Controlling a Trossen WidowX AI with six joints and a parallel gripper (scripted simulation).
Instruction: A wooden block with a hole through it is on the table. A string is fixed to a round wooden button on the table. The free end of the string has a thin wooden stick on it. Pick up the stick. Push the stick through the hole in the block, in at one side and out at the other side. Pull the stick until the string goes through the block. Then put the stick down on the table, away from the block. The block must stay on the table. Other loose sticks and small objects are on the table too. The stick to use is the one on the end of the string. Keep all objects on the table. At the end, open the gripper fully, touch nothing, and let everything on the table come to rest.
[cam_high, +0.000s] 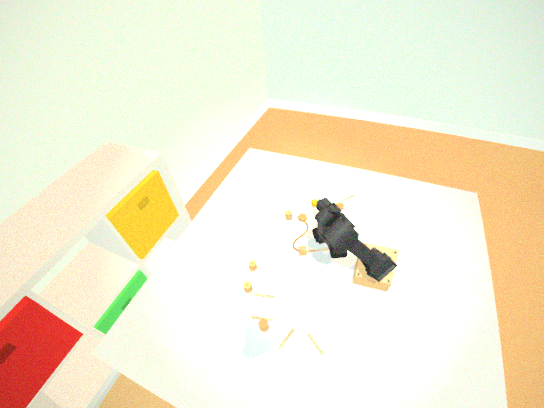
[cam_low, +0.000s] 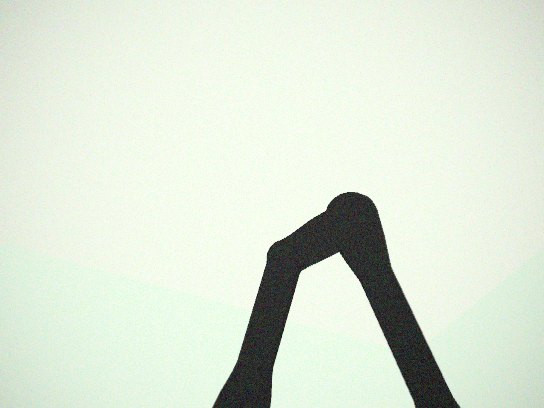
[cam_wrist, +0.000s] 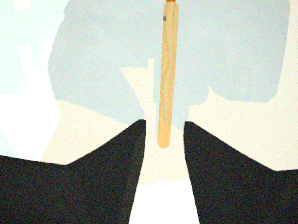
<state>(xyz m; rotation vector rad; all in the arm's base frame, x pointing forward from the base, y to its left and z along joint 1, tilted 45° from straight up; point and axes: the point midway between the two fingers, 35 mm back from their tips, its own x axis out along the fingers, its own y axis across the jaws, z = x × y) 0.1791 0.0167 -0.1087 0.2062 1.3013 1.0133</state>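
Now: gripper tip 40 mm short of the thin wooden stick and 20 mm to the right of it. Also, from my gripper tip: square wooden block 100 mm ahead, 60 mm to the left, 10 mm above; round wooden button 170 mm ahead, 120 mm to the right; yellow piece 150 mm ahead, 220 mm to the right, 10 mm above.
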